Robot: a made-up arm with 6 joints.
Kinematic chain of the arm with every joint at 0, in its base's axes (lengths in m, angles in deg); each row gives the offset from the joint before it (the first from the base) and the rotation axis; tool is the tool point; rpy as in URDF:
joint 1: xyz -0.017 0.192 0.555 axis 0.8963 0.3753 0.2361
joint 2: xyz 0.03 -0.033 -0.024 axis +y
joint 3: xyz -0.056 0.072 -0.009 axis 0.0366 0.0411 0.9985
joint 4: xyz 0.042 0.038 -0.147 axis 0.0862 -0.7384 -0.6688
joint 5: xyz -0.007 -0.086 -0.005 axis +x
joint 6: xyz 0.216 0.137 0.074 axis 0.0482 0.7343 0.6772
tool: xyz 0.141 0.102 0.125 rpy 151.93 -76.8 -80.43
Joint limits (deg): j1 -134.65..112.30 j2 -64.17..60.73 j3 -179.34..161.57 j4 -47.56..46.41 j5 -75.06..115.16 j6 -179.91..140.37
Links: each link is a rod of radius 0.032 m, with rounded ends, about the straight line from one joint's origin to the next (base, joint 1, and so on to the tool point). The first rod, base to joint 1, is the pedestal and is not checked.
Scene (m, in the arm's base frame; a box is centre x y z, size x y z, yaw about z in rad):
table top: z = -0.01
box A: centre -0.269 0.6 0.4 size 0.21 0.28 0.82 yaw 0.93
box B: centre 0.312 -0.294 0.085 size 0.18 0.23 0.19 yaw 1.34
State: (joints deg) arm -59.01 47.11 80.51 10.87 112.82 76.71
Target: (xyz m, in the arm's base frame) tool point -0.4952 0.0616 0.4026
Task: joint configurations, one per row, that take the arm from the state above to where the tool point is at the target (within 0.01 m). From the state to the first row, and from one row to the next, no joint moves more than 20 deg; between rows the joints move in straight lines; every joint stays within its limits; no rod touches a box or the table.
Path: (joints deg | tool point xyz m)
1: -77.92 42.46 83.77 13.31 101.79 73.66 | 0.3736 0.2201 0.5215
2: -96.83 37.81 87.02 15.75 90.75 70.62 | 0.3514 0.2694 0.5375
3: -115.74 33.16 90.28 18.19 79.72 67.57 | 0.3281 0.2953 0.5026
4: -134.65 28.51 93.54 20.62 68.69 64.52 | 0.3105 0.2732 0.4426
5: -118.60 19.52 96.53 6.99 59.36 69.72 | 0.2263 0.2868 0.2714
6: -102.54 10.53 99.52 -6.65 50.03 74.91 | 0.0694 0.3044 0.1615
7: -86.49 1.54 102.52 -20.29 40.71 80.11 | -0.1063 0.2877 0.1262
8: -70.43 -7.45 105.51 -33.92 31.38 85.30 | -0.2446 0.2207 0.1434
9: -54.38 -16.45 108.50 -47.56 22.05 90.50 | -0.3082 0.1179 0.1768
10: -53.27 -12.02 126.19 -47.56 28.90 76.01 | -0.3892 0.1047 0.2381
11: -52.16 -7.60 143.88 -47.56 35.74 61.53 | -0.4529 0.0868 0.3153
12: -51.05 -3.18 161.57 -47.56 42.59 47.04 | -0.4952 0.0616 0.4026

